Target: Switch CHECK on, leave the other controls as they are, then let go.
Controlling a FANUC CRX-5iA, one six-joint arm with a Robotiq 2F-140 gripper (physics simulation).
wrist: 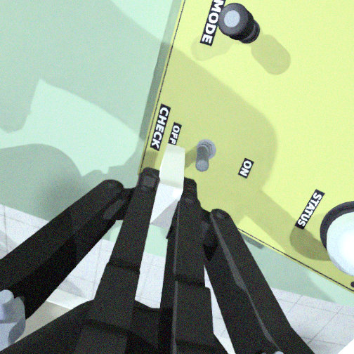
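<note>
The CHECK switch [202, 159] is a small grey metal lever on a round base, standing between the OFF label [174, 133] and the ON label [245, 168]. In the view its tip points down and slightly left of its base; I cannot tell which position it is in. The CHECK label [160, 127] is near the panel's left edge. My gripper [170, 161] is shut and empty, its pale fingertip pads together. The tips show left of the lever, on the OFF side, just below the OFF label, with a narrow gap in the view. Contact and height are unclear.
The yellow panel [310, 110] carries a black MODE knob [233, 19] at the top and a white domed STATUS lamp [345, 245] in a black ring at the right. The STATUS label [310, 209] is beside the lamp. The black finger linkages cover much of the lower view.
</note>
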